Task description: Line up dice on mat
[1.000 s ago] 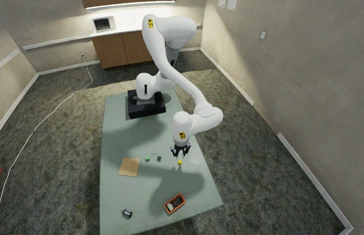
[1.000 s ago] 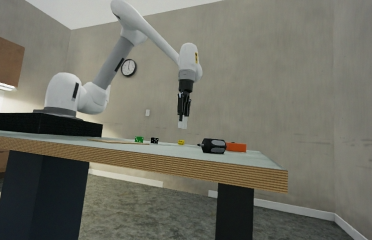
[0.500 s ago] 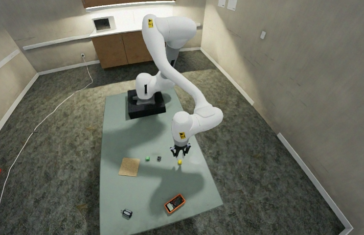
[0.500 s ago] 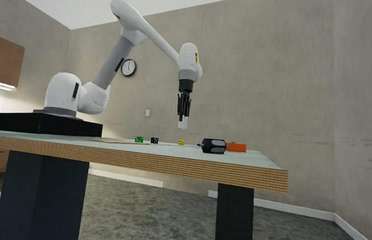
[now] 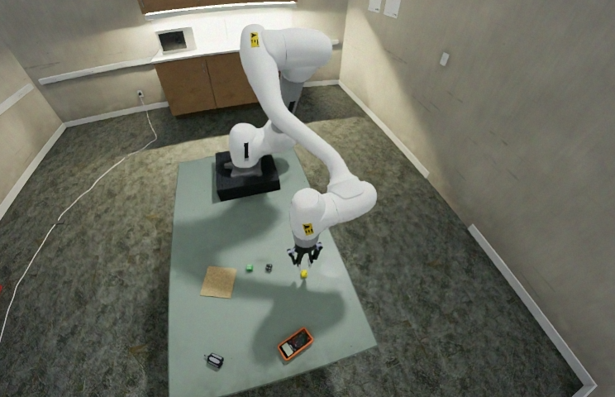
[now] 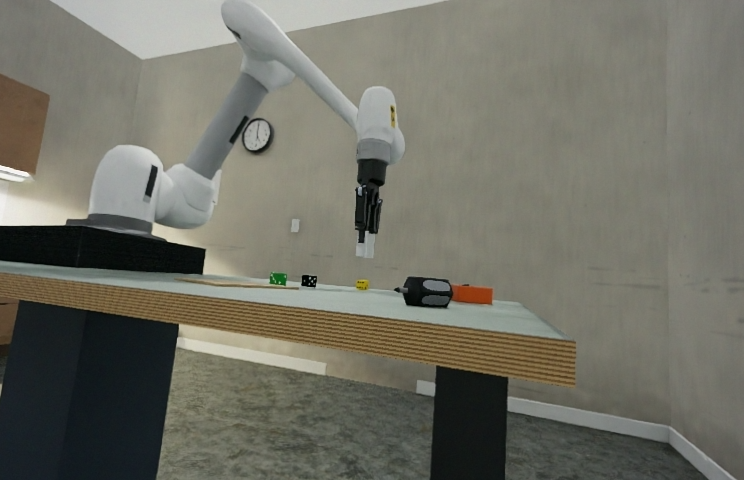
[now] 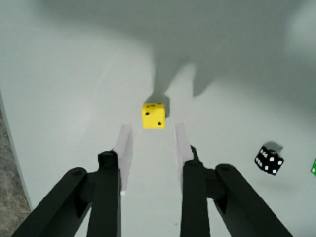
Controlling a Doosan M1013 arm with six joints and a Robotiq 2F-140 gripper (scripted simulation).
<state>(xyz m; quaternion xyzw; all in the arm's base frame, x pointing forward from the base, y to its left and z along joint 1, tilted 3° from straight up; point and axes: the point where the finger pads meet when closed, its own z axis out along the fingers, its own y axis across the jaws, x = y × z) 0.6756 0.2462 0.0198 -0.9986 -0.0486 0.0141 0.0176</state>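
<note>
The yellow die is 10 cm below my hand. Also, from my hand: orange-cased handheld device (29 cm ahead, 10 cm below, 8 cm to the right); then black die (15 cm to the right, 10 cm below, 5 cm behind); then green die (24 cm to the right, 10 cm below, 6 cm behind).
</note>
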